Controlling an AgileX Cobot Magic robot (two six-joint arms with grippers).
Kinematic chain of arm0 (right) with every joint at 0, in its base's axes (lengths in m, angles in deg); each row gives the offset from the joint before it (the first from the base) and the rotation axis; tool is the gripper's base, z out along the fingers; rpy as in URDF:
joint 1: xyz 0 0 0.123 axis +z
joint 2: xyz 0 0 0 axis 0.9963 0.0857 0
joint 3: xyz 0.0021 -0.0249 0.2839 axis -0.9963 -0.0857 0
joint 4: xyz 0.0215 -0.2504 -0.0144 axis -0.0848 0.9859 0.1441
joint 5: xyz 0 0 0 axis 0.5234 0.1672 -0.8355
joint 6: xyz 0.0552 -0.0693 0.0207 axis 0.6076 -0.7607 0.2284
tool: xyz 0 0 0 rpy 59.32 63.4 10.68
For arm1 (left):
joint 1: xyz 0 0 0.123 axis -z
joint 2: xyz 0 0 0 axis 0.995 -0.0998 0
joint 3: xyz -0.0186 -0.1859 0.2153 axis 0.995 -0.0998 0
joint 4: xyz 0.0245 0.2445 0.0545 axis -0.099 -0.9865 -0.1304
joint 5: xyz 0 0 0 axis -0.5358 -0.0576 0.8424
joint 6: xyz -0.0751 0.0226 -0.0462 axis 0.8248 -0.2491 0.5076
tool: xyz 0 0 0 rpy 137.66 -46.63 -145.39
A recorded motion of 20 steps. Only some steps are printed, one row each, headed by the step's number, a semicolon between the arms.
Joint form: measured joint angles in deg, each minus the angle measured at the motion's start. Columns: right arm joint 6, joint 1, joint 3, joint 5, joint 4, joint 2; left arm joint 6, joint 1, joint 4, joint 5, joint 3, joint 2.
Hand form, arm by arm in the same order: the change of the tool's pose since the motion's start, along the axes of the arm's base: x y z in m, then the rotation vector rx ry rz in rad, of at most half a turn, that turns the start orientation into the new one. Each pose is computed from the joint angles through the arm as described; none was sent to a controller.
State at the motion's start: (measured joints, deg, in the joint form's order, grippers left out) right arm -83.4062 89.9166 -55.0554 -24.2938 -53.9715 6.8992; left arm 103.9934 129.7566 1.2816 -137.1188 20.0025 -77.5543
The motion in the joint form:
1: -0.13 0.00 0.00 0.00 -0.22 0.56; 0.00 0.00 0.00 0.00 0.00 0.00
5: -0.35 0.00 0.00 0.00 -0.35 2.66; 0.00 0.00 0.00 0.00 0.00 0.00
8: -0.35 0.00 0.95 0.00 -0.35 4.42; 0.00 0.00 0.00 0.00 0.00 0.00
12: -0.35 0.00 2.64 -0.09 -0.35 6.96; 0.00 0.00 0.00 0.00 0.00 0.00
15: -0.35 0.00 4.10 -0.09 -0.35 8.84; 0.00 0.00 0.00 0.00 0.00 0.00
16: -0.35 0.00 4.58 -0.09 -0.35 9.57; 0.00 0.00 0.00 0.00 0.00 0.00
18: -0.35 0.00 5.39 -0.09 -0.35 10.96; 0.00 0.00 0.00 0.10 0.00 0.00
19: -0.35 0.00 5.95 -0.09 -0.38 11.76; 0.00 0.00 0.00 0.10 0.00 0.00
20: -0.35 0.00 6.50 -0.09 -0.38 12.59; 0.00 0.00 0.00 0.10 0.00 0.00
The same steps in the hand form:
1: 0.0004 -0.0003 -0.0025 -0.0018 0.0095 -0.0034; 0.0000 0.0000 0.0000 0.0000 0.0000 0.0000
5: 0.0017 -0.0004 -0.0119 -0.0080 0.0456 -0.0050; 0.0000 0.0000 0.0000 0.0000 0.0000 0.0000
8: 0.0066 0.0001 -0.0168 -0.0092 0.0597 -0.0050; 0.0000 0.0000 0.0000 0.0000 0.0000 0.0000
12: 0.0149 0.0008 -0.0231 -0.0103 0.0729 -0.0049; 0.0000 0.0000 0.0000 0.0000 0.0000 0.0000
15: 0.0218 0.0013 -0.0276 -0.0109 0.0802 -0.0049; 0.0000 0.0000 0.0000 0.0000 0.0000 0.0000
16: 0.0241 0.0015 -0.0296 -0.0113 0.0845 -0.0049; 0.0000 0.0000 0.0000 0.0000 0.0000 0.0000
18: 0.0279 0.0019 -0.0340 -0.0122 0.0946 -0.0049; 0.0001 0.0000 -0.0001 0.0015 -0.0001 0.0009
19: 0.0304 0.0020 -0.0363 -0.0124 0.0988 -0.0054; 0.0001 0.0000 -0.0001 0.0015 -0.0001 0.0009
20: 0.0329 0.0022 -0.0388 -0.0128 0.1037 -0.0054; 0.0001 0.0000 -0.0001 0.0015 -0.0001 0.0009

